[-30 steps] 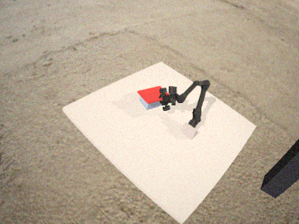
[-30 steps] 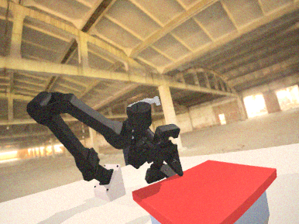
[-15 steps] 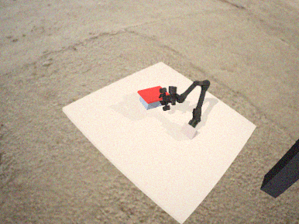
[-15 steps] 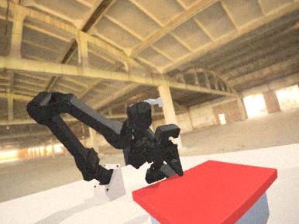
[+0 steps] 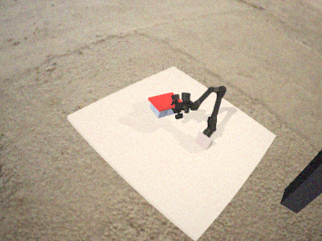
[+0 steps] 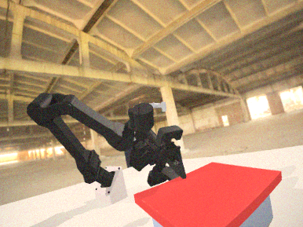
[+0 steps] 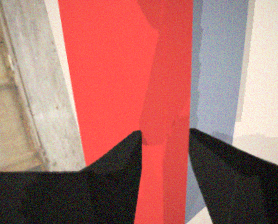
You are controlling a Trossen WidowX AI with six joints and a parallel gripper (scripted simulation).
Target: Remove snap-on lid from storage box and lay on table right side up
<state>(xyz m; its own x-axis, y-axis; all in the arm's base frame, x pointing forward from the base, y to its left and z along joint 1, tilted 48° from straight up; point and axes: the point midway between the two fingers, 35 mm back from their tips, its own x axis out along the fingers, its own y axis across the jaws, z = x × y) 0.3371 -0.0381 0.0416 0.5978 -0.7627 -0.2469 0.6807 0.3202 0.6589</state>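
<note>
My gripper tip is 7 cm short of the red lid and 3 cm to the left of it. Round my gripper tip: storage box 7 cm ahead, 3 cm to the right, 5 cm below.
</note>
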